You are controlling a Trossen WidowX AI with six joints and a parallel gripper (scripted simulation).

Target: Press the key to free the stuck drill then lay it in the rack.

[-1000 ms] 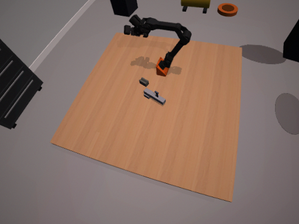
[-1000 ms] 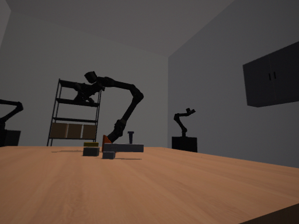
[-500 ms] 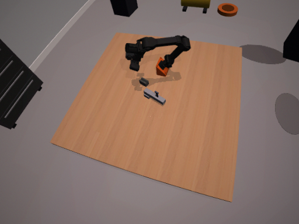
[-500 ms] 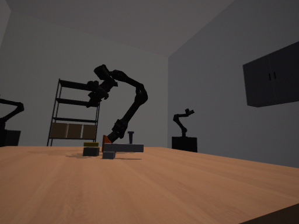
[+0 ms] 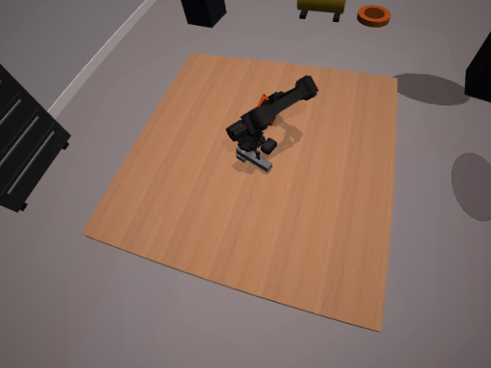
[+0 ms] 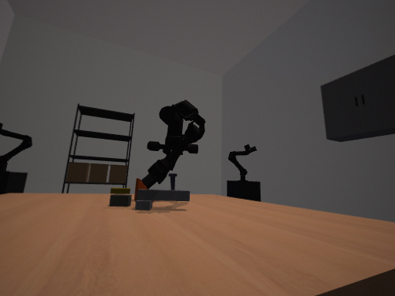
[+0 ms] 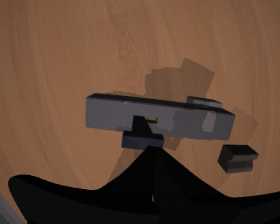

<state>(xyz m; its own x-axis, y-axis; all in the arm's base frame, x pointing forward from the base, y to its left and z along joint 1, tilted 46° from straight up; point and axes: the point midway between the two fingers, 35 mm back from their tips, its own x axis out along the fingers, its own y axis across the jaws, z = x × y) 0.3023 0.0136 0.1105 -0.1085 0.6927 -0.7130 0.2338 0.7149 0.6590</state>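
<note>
Right now my gripper tip is 10 mm to the right of the dark key and 40 mm above it. Also, from my gripper tip: olive drill: 10 mm behind, 40 mm to the right, 90 mm below; then grey fixture block: 10 mm behind, 30 mm to the right, 100 mm below; then dark grey rack: 110 mm behind, 170 mm to the right, 120 mm below.
</note>
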